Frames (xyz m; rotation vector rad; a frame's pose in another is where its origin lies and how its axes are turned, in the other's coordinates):
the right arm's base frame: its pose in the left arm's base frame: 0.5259 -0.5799 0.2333 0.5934 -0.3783 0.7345
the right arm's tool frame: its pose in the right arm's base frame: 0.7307 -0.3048 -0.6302 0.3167 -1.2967 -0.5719
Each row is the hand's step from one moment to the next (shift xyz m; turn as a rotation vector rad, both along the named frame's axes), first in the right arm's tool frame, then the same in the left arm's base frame.
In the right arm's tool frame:
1: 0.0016 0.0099 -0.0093 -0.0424 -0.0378 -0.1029
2: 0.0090 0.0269 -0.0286 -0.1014 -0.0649 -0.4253
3: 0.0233 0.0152 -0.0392 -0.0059 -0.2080 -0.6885
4: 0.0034 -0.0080 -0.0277 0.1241 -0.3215 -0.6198
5: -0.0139 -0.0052 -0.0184 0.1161 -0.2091 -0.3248
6: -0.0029 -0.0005 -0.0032 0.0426 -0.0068 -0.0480
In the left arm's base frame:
1: 0.0028 0.0070 0.0114 0.0791 0.0832 -0.0251
2: 0.0120 0.0175 0.0342 0.3123 0.3127 0.0084
3: 0.0319 0.0098 0.0346 0.6234 0.3587 0.0083
4: 0.0264 0.0118 0.0025 0.6825 0.1888 -0.0381
5: 0.0107 0.0201 -0.0064 0.3994 0.0494 -0.0278
6: 0.0015 0.0040 -0.0010 0.0576 -0.0055 0.0285

